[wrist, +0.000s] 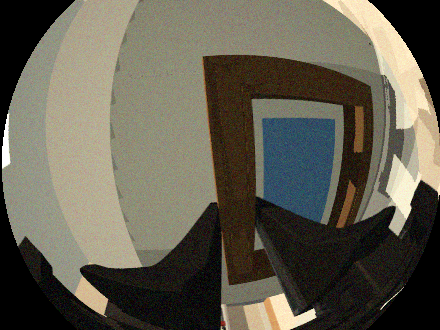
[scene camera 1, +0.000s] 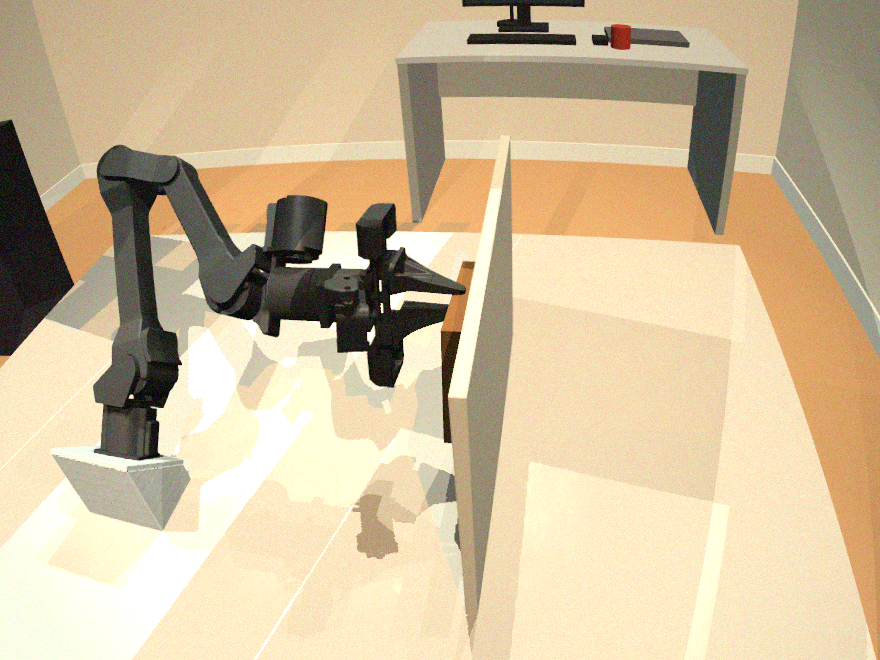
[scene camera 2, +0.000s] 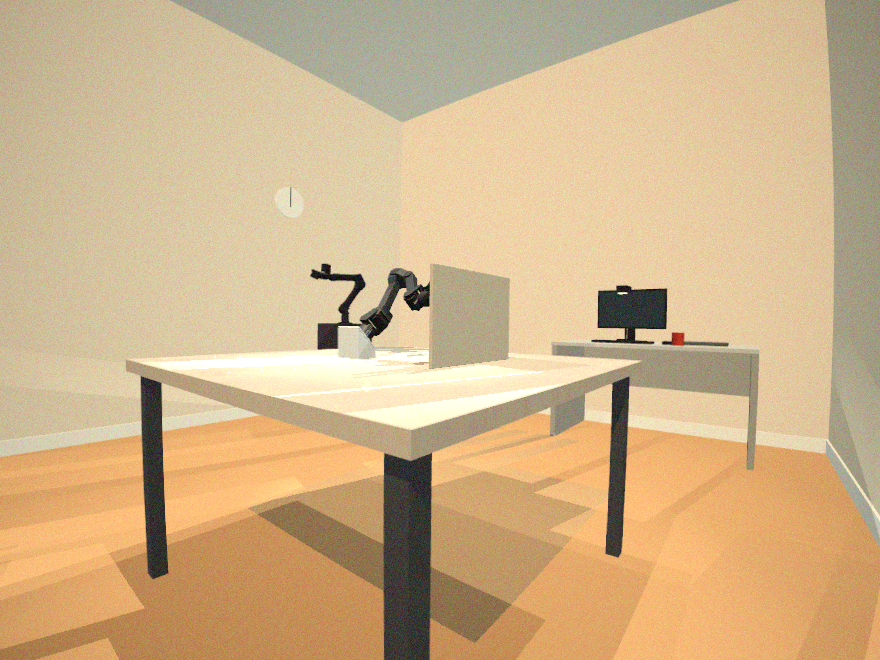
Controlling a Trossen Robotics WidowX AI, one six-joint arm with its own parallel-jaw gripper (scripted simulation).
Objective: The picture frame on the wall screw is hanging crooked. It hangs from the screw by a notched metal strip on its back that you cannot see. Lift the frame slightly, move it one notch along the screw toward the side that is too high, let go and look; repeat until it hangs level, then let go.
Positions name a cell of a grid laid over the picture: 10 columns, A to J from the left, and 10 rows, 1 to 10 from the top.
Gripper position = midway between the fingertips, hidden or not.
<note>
I see my gripper (scene camera 1: F5), a picture frame (scene camera 1: F5) and a wall panel (scene camera 1: F6).
The picture frame is seen too in the wrist view (wrist: G5). My gripper also shows in the wrist view (wrist: F7). The wall panel shows as well in the wrist view (wrist: D5) and in scene camera 2 (scene camera 2: F5). Scene camera 2 does not show the picture frame, which is hidden by the wall panel.
</note>
